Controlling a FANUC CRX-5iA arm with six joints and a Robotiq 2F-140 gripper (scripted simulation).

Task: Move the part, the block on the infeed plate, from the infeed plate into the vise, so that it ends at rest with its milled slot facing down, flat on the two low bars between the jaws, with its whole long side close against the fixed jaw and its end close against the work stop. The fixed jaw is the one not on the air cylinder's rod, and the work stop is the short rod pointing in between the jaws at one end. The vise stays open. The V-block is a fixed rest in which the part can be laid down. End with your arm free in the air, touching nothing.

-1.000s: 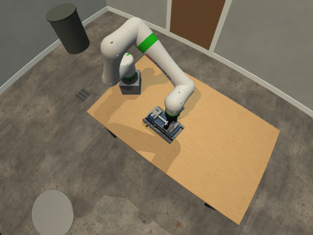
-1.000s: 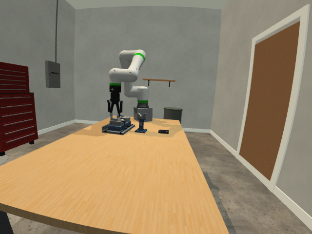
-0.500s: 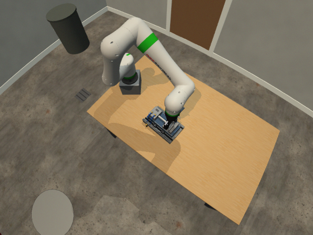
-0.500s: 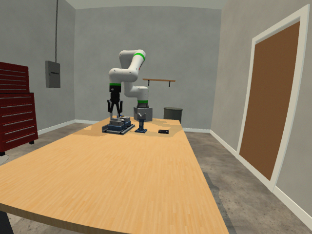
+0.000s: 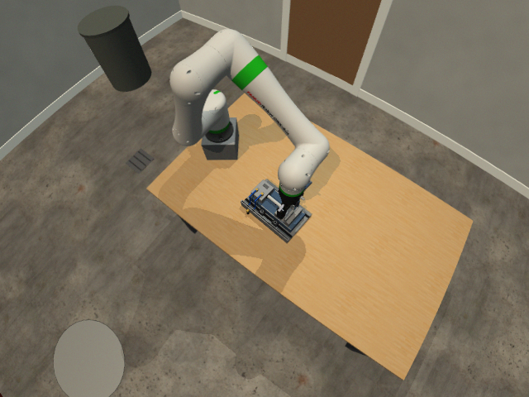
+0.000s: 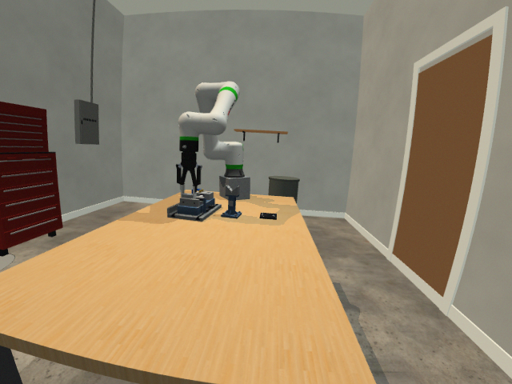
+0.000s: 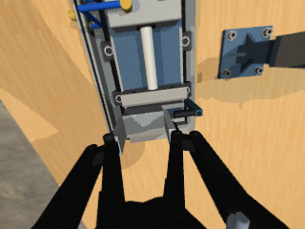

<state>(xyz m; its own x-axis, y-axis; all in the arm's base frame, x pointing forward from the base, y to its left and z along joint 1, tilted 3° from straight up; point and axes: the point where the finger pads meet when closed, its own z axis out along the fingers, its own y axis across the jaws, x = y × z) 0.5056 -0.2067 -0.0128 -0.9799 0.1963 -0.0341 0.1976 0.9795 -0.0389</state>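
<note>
Now: hand 30 mm above the part. Round my hand: work stop: 10 mm ahead, 70 mm to the left, 30 mm below; moving jaw: 30 mm behind, 30 mm to the left, 50 mm below; fixed jaw: 30 mm ahead, 10 mm to the left, 50 mm below.
</note>
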